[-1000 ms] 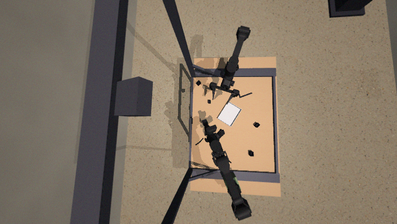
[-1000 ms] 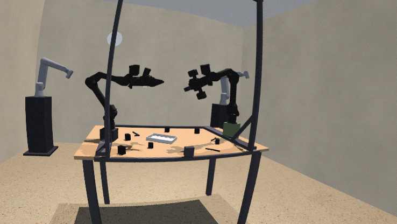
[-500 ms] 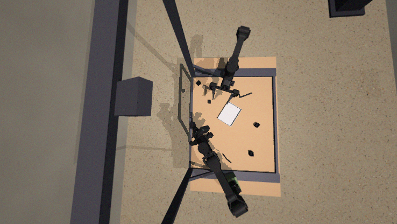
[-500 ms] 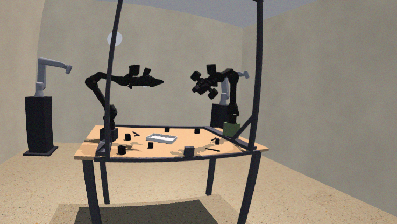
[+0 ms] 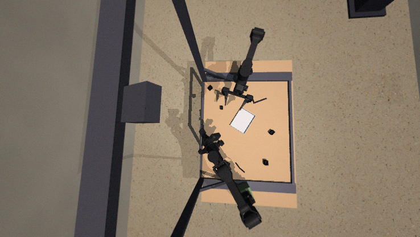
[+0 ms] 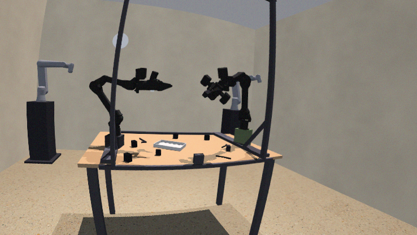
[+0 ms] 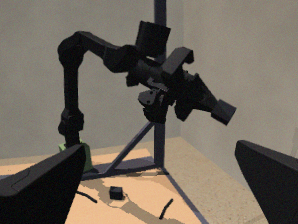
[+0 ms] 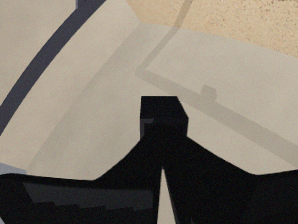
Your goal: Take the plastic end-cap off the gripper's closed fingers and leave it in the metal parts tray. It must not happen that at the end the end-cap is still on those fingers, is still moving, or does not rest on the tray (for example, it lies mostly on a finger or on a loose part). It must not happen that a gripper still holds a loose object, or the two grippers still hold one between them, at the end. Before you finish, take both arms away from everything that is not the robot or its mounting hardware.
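Right now my left hand is 19 cm past the plastic end-cap, 18 cm to the left of it and 3 cm above it. Also, from my left hand: metal parts tray 10 cm ahead, 7 cm to the right, 38 cm below.
Now: the plastic end-cap 2 cm behind my right hand, 3 cm to the left of it and 1 cm below it. From my right hand the other things lie so: metal parts tray: 28 cm ahead, 13 cm to the left, 36 cm below.
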